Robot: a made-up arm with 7 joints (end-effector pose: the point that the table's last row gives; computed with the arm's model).
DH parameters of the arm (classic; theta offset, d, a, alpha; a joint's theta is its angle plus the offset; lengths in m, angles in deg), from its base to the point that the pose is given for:
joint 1: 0 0.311 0 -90
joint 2: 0 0 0 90
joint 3: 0 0.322 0.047 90
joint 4: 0 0 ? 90
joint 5: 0 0.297 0 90
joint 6: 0 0 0.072 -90
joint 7: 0 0.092 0 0
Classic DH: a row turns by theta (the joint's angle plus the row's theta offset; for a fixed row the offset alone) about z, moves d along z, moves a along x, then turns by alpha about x.
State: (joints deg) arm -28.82 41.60 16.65 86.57 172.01 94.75 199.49
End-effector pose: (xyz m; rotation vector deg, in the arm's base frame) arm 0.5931 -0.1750 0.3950 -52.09 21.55 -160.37
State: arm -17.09 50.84 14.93 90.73 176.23 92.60 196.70
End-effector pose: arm 0.6329 -0.0778 0.3139 -61.63 23.93 -151.62
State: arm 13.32 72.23 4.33 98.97 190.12 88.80 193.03
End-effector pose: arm 0.6073 0.1577 0.1034 -86.62 15.97 -133.35
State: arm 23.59 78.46 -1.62 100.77 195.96 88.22 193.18
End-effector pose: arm 0.5711 0.2106 0.0444 -92.53 8.97 -129.91
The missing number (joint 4, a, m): 0.067
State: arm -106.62 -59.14 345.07 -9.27 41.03 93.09 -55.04
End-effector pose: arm 0.0534 -0.0485 0.2923 -98.69 68.61 -56.67
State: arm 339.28 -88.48 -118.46 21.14 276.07 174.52 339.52
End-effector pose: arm -0.1814 -0.0580 0.1597 -89.78 -7.75 68.48
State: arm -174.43 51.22 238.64 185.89 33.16 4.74 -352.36
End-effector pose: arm -0.5518 -0.1696 0.7281 40.03 -42.31 -68.93
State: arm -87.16 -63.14 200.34 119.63 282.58 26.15 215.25
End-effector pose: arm -0.1836 0.6690 0.2755 -117.10 64.07 23.13
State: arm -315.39 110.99 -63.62 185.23 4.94 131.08 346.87
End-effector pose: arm 0.4399 0.3528 0.0531 93.63 42.44 -36.02
